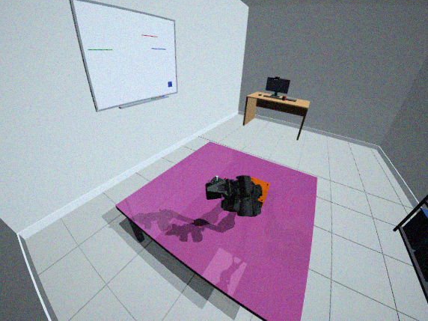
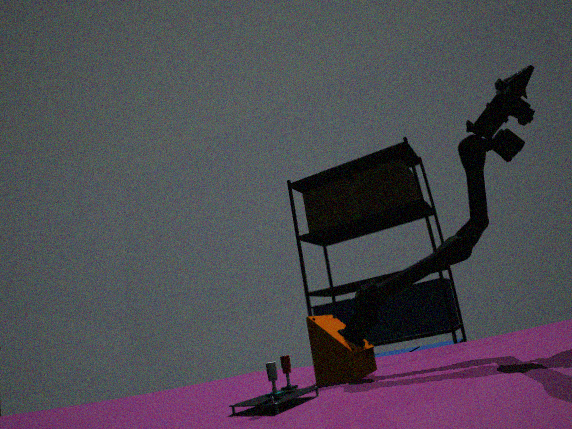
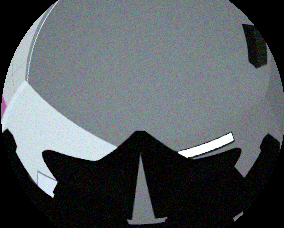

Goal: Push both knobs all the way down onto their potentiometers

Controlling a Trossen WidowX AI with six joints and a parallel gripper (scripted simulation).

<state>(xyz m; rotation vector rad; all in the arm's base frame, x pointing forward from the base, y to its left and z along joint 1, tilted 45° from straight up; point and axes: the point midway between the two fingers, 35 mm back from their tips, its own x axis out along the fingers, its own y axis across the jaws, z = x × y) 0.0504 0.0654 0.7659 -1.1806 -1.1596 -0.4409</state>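
The red knob lies 650 mm to the right of my gripper tip, 530 mm below it and 210 mm ahead of it.
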